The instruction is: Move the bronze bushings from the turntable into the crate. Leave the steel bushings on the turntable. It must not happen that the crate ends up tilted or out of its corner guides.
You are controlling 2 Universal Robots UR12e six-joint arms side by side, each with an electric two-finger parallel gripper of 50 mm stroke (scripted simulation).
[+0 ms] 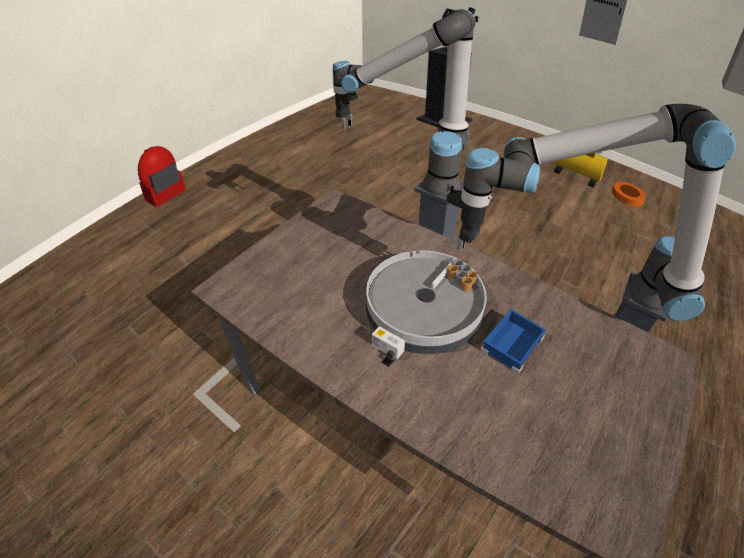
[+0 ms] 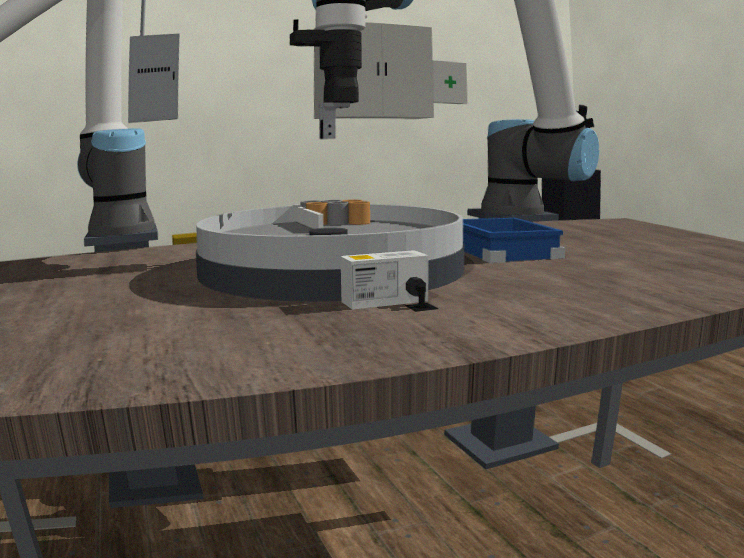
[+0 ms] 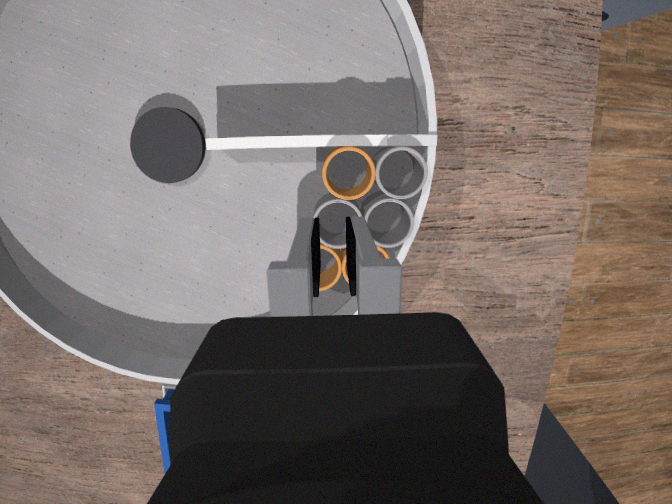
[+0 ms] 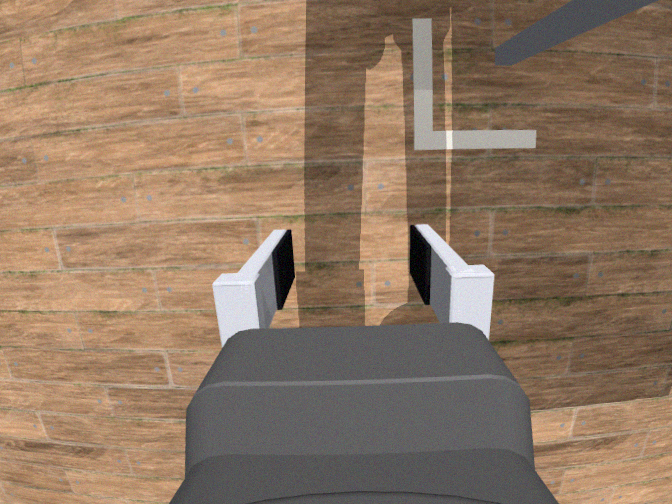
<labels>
A blue crate shows in image 1 (515, 334), in image 2 and in image 3; in image 4 it is out of frame. The same spot on the blue crate: (image 3: 161, 406) is (image 2: 489, 232).
</labels>
